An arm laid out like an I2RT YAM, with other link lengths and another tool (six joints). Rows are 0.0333 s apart.
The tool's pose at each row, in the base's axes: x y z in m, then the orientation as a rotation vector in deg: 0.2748 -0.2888 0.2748 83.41 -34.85 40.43; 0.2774 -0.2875 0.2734 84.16 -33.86 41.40; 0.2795 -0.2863 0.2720 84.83 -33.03 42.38; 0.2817 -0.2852 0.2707 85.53 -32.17 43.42; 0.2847 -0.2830 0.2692 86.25 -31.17 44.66; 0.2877 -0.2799 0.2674 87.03 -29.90 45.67; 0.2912 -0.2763 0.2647 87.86 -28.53 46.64; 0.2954 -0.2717 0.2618 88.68 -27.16 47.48; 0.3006 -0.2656 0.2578 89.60 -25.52 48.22
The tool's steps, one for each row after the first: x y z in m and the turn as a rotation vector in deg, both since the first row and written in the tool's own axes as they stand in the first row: 0.0008 -0.0029 -0.0012 1.18 0.80 -0.06; 0.0012 -0.0054 -0.0024 2.27 1.53 0.00; 0.0017 -0.0079 -0.0034 3.41 2.30 0.08; 0.0027 -0.0112 -0.0055 4.68 3.23 0.20; 0.0036 -0.0147 -0.0085 5.97 4.18 0.01; 0.0041 -0.0191 -0.0120 7.30 5.15 -0.26; 0.0050 -0.0243 -0.0165 8.59 6.05 -0.61; 0.0059 -0.0309 -0.0225 9.98 7.01 -1.18
